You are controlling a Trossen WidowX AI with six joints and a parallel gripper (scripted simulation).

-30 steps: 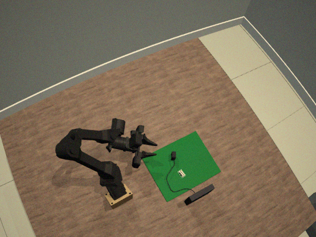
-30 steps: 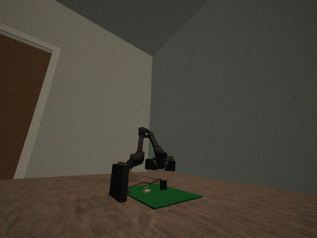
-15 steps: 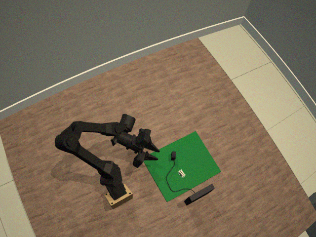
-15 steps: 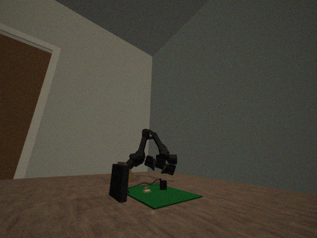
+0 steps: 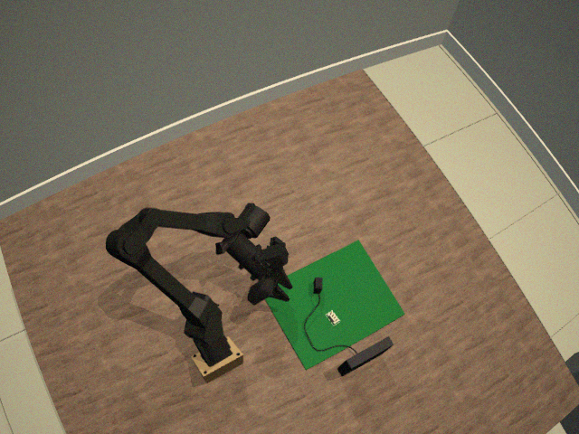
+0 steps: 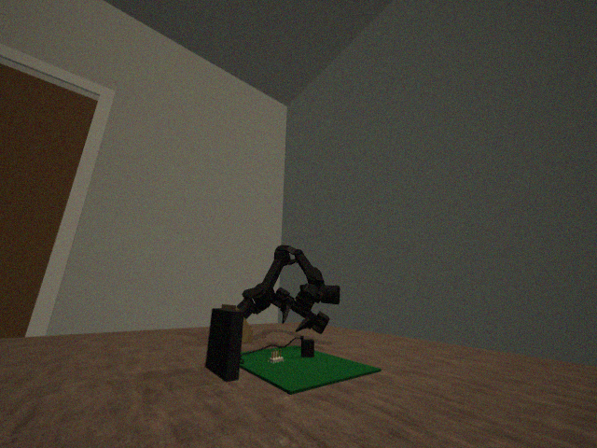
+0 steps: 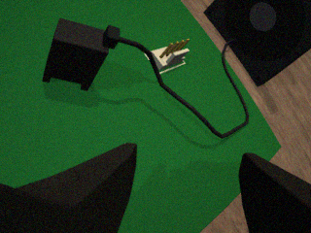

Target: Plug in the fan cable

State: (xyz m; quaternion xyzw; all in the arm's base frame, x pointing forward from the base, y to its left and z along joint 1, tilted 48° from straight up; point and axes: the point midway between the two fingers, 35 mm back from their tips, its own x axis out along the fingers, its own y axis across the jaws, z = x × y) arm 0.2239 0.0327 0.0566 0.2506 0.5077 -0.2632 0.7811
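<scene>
The black fan plug lies 80 mm ahead of my gripper tip, 40 mm below it and 10 mm to the right of it. Round my gripper tip: black fan: 230 mm to the right, 60 mm ahead, 10 mm below; white four-pin fan header: 100 mm to the right, 70 mm below, 70 mm ahead; green board: 100 mm ahead, 80 mm below, 70 mm to the right.
</scene>
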